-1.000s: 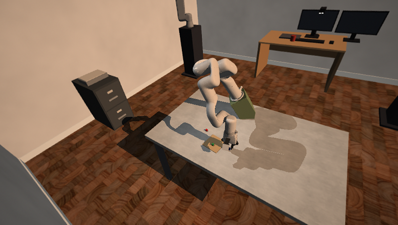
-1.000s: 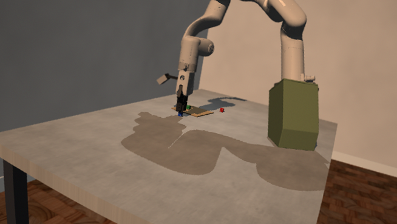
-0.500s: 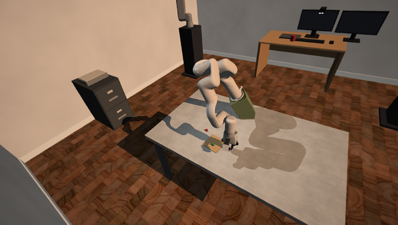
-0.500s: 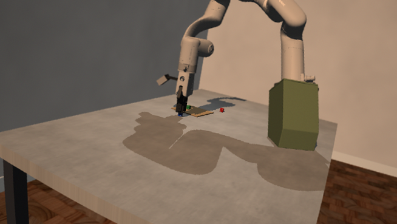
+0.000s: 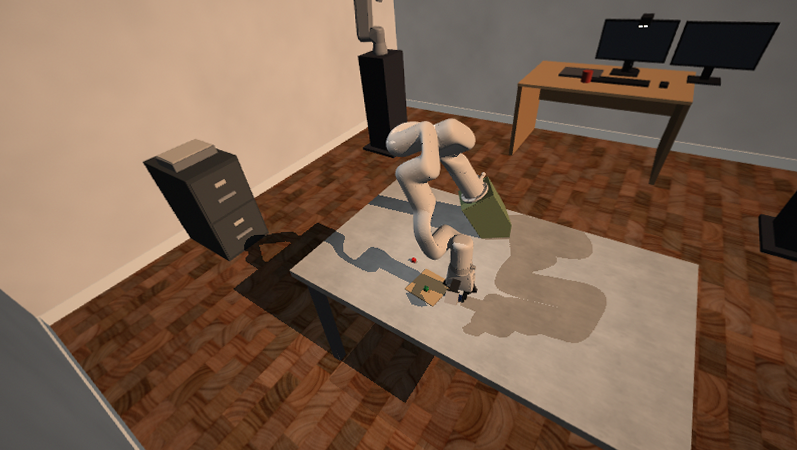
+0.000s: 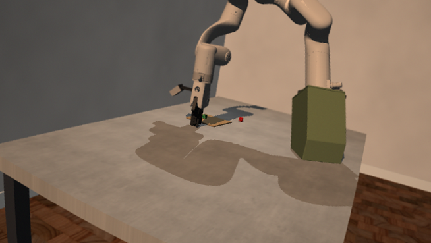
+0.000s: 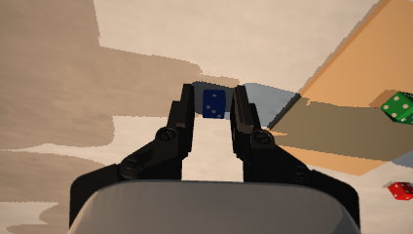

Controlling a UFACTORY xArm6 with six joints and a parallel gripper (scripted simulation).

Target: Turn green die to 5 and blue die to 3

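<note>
The blue die lies 2 cm below my hand. The rest, counted from my hand: tan mat 1 cm ahead, 13 cm to the right, 2 cm below; then green die 3 cm ahead, 13 cm to the right, 1 cm below; then red die 7 cm behind, 26 cm to the right, 2 cm below.
</note>
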